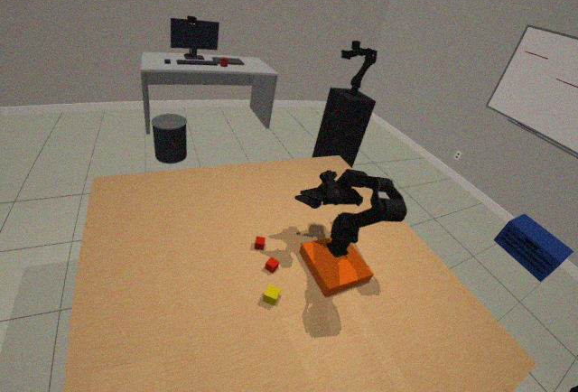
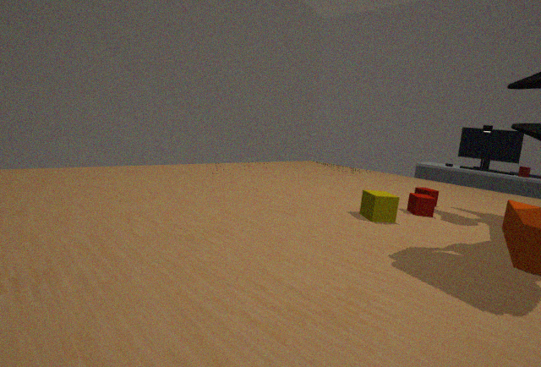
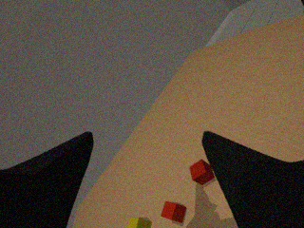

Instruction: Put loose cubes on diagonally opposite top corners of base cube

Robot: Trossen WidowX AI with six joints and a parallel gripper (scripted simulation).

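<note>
Now: the yellow base cube 16 cm ahead of my gripper tip, 22 cm to the left of it and 19 cm below it. Also, from my gripper tip: red cube (12 cm ahead, 1 cm to the left, 19 cm below).
</note>
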